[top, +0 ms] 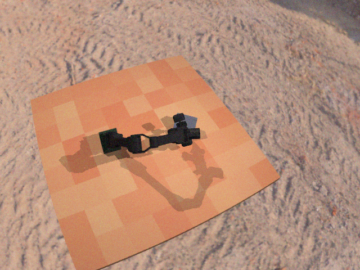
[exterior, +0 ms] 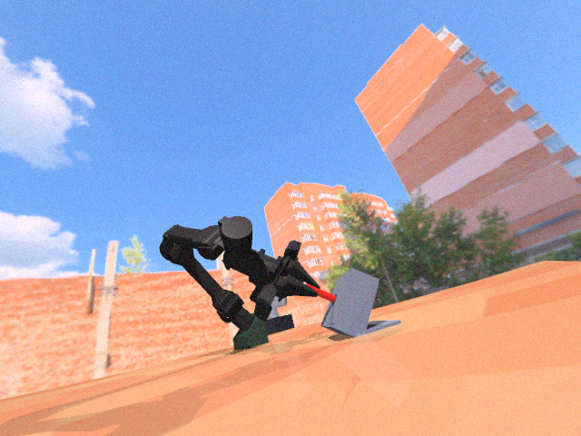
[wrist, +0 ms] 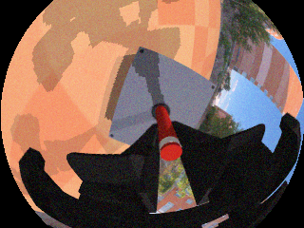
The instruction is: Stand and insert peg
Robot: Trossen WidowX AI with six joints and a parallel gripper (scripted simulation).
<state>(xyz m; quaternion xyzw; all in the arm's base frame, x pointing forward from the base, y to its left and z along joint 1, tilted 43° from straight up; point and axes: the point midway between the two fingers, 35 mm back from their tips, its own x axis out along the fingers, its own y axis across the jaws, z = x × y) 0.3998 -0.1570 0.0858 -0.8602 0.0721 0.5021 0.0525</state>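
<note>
My gripper tip is now 40 mm short of the grey sloped panel, 40 mm above it and 30 mm to the right of it. Also, from my gripper tip: red peg (10 mm to the right, 10 mm behind, 10 mm above).
</note>
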